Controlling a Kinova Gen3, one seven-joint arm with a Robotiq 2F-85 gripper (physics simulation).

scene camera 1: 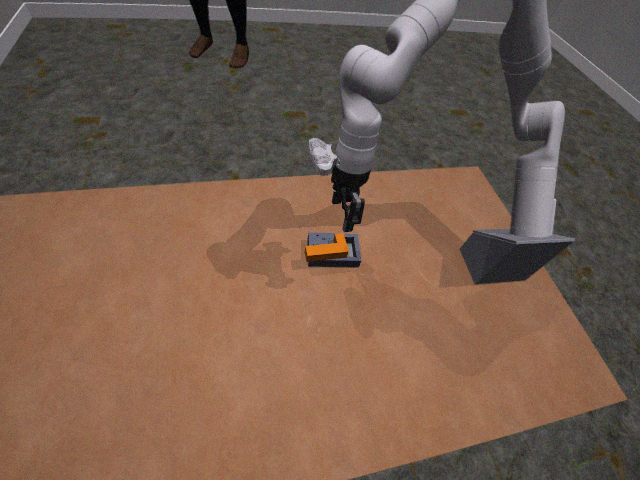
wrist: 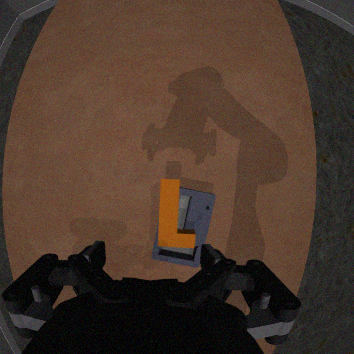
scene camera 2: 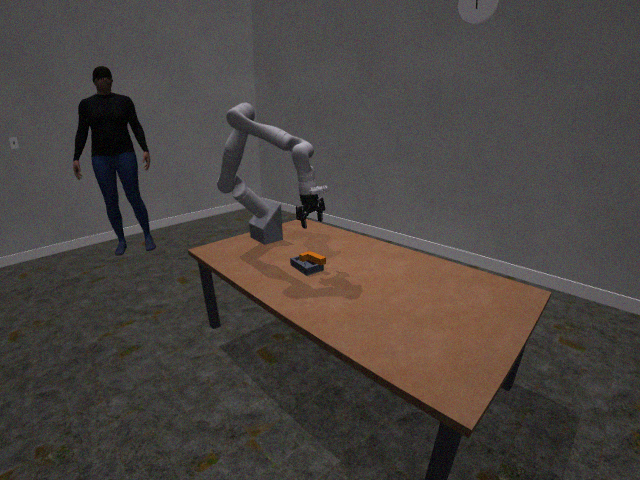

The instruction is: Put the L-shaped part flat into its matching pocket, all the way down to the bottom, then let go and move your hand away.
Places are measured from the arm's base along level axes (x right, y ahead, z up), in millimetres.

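Pixels of known places: gripper, fingertip midpoint: (scene camera 1: 341, 216) (wrist: 152, 253) (scene camera 2: 312, 224); arm's base, origin of the base link: (scene camera 1: 529, 234) (scene camera 2: 263, 211).
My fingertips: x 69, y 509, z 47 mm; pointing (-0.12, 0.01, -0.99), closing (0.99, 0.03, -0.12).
For each thing: its middle in the pictures, then the offset to it from my fingertips. Level surfaces: height alone.
- orange L-shaped part, body centre: (wrist: 177, 212) (scene camera 1: 325, 247) (scene camera 2: 312, 258) dx +19, dy +13, dz -152 mm
- blue-grey pocket block, body centre: (wrist: 182, 225) (scene camera 1: 333, 249) (scene camera 2: 306, 264) dx +29, dy -17, dz -184 mm
- brown table, its level: dz -203 mm
The orange L-shaped part (scene camera 1: 326, 252) (scene camera 2: 313, 257) (wrist: 169, 210) lies on top of the blue-grey pocket block (scene camera 1: 357, 253) (scene camera 2: 299, 267) (wrist: 202, 215). It is turned a little relative to the pocket. Its long arm rests over the block's rim, and the far end sticks out past the edge in the wrist view. It sits high, not down at the pocket floor; part of the grey floor shows beside it. The contact underneath is hidden. My gripper (scene camera 1: 352, 223) (scene camera 2: 312, 223) (wrist: 152, 253) is open and empty, above and apart from the part, on the robot-base side in scene camera 2.
The block stands on the brown table (scene camera 1: 206, 361) (scene camera 2: 413, 320) (wrist: 100, 125). The arm's grey base (scene camera 1: 511, 260) (scene camera 2: 266, 227) stands at the table's edge. A person (scene camera 2: 111, 129) stands on the floor beyond the table. Arm shadows fall across the table.
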